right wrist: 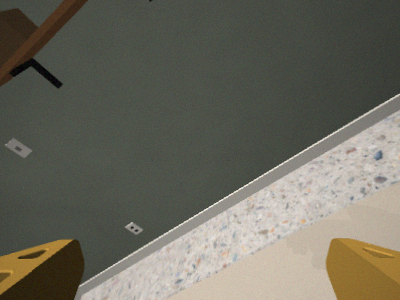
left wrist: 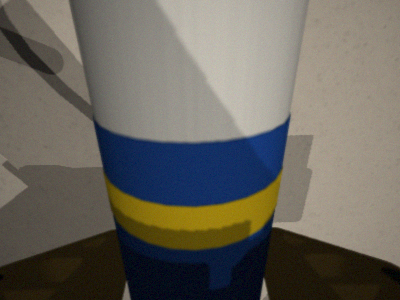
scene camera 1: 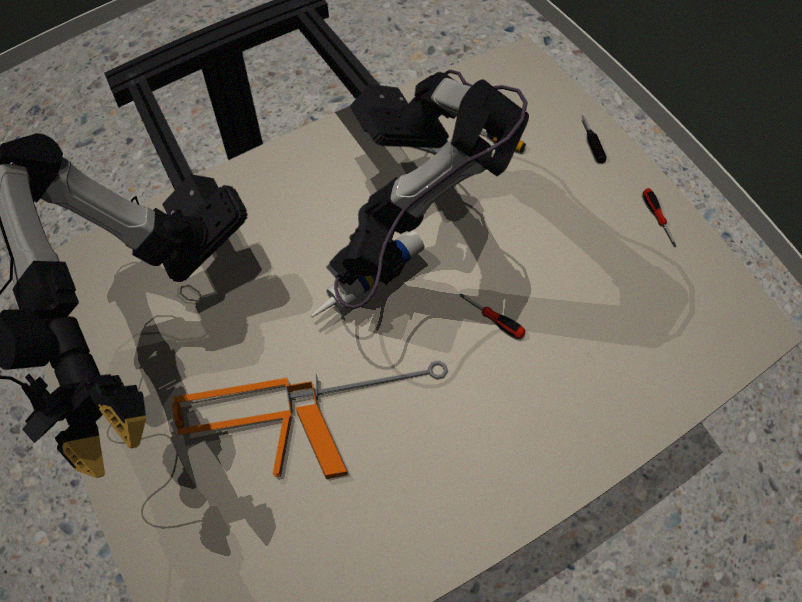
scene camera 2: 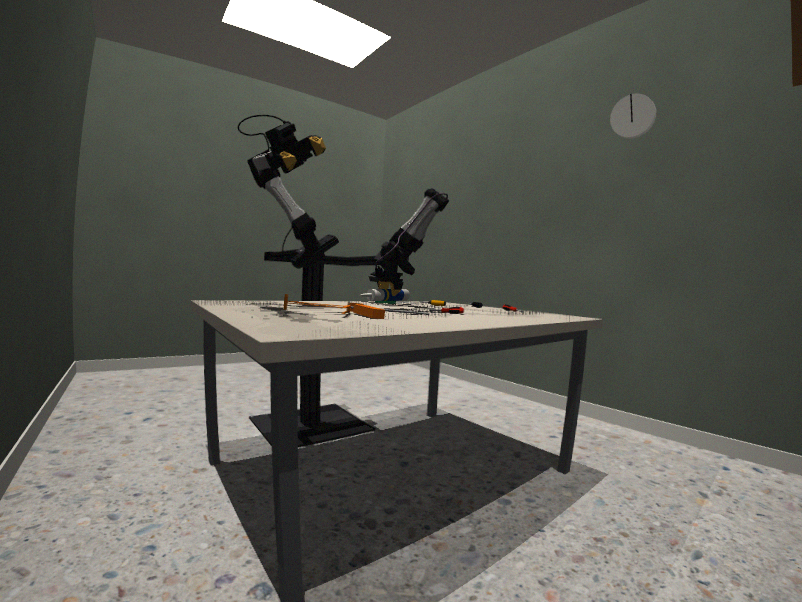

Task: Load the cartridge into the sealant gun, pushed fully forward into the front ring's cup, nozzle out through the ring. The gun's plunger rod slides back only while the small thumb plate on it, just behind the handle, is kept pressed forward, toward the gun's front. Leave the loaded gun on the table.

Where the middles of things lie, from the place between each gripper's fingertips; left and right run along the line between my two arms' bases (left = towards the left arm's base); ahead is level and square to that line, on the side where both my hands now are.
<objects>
The cartridge [left wrist: 191,112] is 52 cm to the left of my right hand [scene camera 1: 117,462], 42 cm below it and 26 cm behind it.
I see the cartridge 30 mm to the right of my left hand and 10 mm below it.
</objects>
